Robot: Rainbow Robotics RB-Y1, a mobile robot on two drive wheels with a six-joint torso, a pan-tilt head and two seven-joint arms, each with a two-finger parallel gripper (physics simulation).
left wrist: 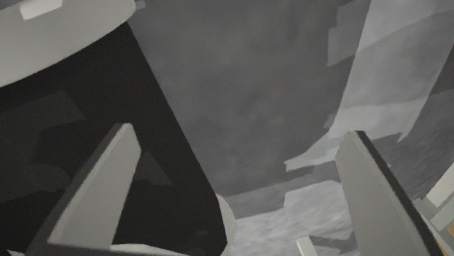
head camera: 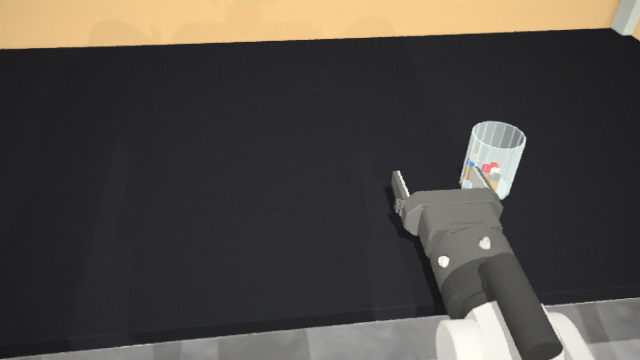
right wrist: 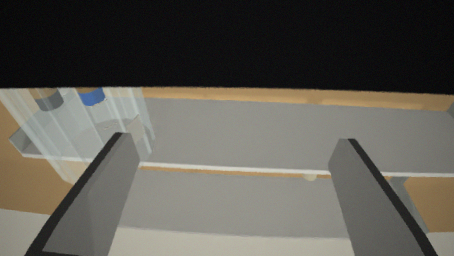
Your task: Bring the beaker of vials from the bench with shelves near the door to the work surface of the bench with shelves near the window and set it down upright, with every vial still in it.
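Observation:
The clear beaker (head camera: pixel 507 162) (right wrist: pixel 70 132) stands upright on the black work surface (head camera: pixel 225 175) (right wrist: pixel 225 45). Several vials with red, white, blue and grey caps (head camera: pixel 492 169) (right wrist: pixel 91 96) show low inside it. My right gripper (head camera: pixel 439 180) (right wrist: pixel 233 138) is open and empty. In the head camera it lies at the beaker's lower left, and its finger on that side overlaps the beaker's base in the picture; the beaker is not between the fingers. Whether that finger touches the glass I cannot tell. My left gripper (left wrist: pixel 237 140) is open and empty over the floor.
An orange panel (head camera: pixel 300 17) rises behind the work surface, with a grey post (head camera: pixel 625 17) at its far right corner. A grey shelf board (right wrist: pixel 300 135) shows in the right wrist view. A large black body (left wrist: pixel 100 65) and grey floor (left wrist: pixel 250 75) show in the left wrist view.

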